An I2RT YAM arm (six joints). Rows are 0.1 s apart.
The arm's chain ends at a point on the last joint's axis. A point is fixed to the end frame.
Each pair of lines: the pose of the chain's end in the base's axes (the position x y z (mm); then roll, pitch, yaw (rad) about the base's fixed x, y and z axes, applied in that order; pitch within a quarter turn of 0, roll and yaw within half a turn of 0), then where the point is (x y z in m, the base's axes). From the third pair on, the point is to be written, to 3 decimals.
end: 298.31 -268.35 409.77 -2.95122 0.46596 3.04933
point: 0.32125 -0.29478 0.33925
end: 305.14 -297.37 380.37 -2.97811 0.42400 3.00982
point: 0.32458 -0.32234 0.30828
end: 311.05 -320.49 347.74 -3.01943 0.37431 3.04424
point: 0.328 -0.341 0.274
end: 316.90 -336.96 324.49 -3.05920 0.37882 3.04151
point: 0.335 -0.355 0.250
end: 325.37 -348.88 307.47 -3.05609 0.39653 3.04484
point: 0.345 -0.367 0.233
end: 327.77 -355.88 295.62 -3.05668 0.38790 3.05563
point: 0.347 -0.374 0.221
